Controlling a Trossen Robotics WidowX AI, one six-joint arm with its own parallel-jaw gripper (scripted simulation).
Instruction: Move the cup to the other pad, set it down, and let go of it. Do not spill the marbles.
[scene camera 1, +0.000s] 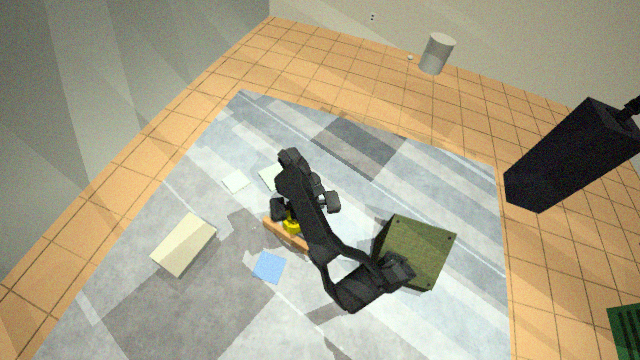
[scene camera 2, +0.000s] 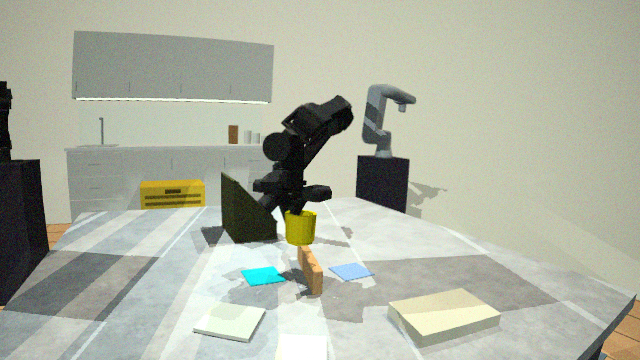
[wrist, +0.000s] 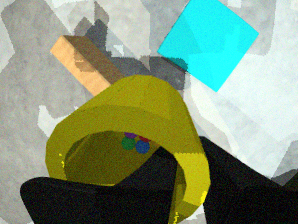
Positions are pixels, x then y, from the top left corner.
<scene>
My gripper shows in scene camera 1, in scene camera 2 and in the wrist view (186, 142). A cream block shows in scene camera 1 and in scene camera 2; in the wrist view it is out of frame. One and the same spot on the cream block: (scene camera 1: 186, 242) is (scene camera 2: 441, 307). One and the same spot on my gripper: (scene camera 1: 278, 209) is (scene camera 2: 319, 185).
</scene>
